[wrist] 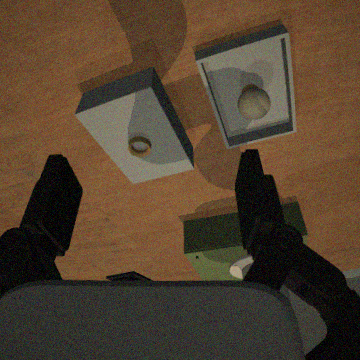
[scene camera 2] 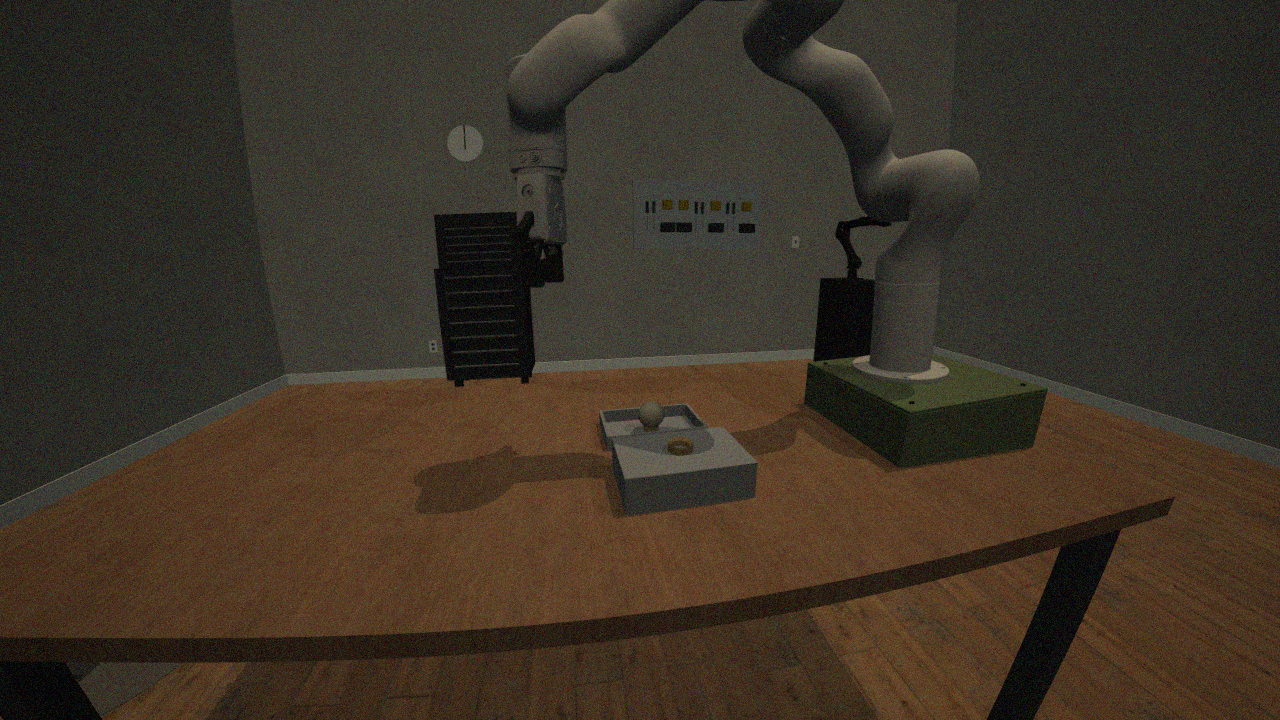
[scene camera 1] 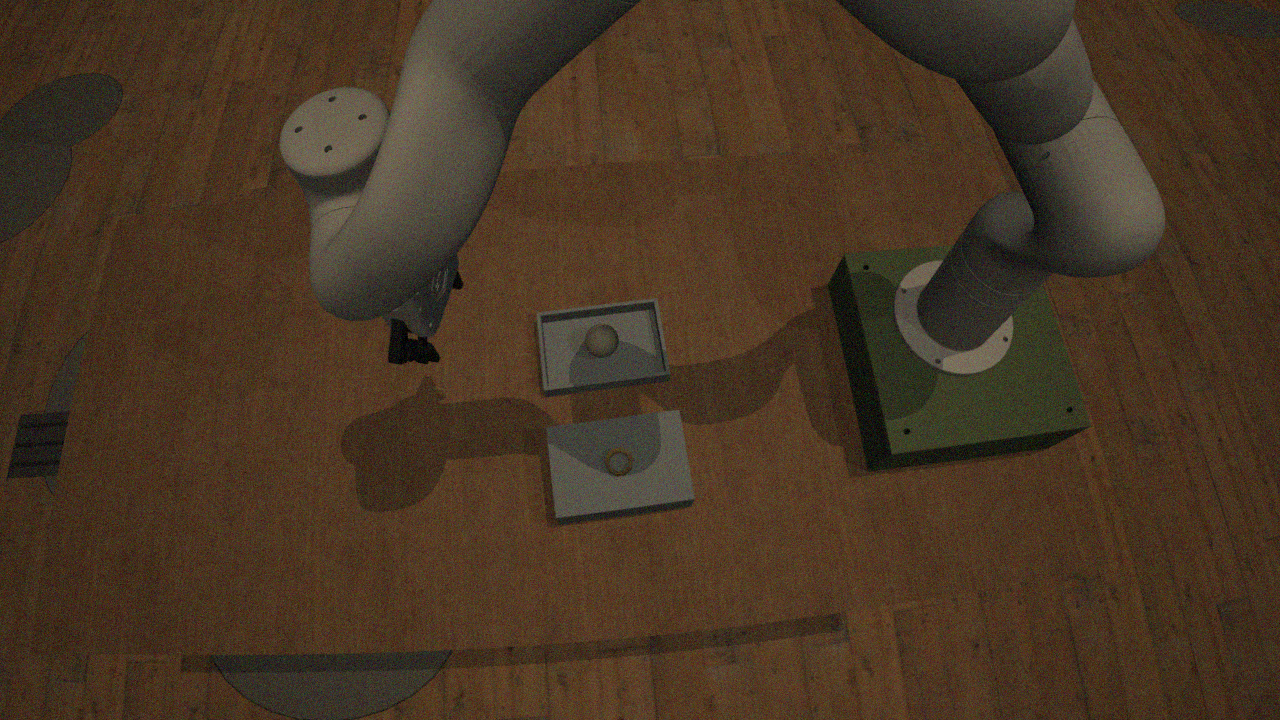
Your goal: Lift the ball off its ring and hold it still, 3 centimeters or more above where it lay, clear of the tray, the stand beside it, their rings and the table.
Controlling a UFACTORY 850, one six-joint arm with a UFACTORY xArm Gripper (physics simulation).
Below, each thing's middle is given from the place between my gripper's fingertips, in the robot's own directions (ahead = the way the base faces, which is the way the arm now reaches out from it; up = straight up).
My gripper is now 260 mm above the pale ball (scene camera 1: 601, 340), 190 mm past it and 40 mm to the left of it. Also, from my hand: grey stand (scene camera 1: 617, 467) (260 mm below, 170 mm behind, 150 mm to the left); then grey tray (scene camera 1: 568, 367) (280 mm below, 190 mm behind, 40 mm to the right).
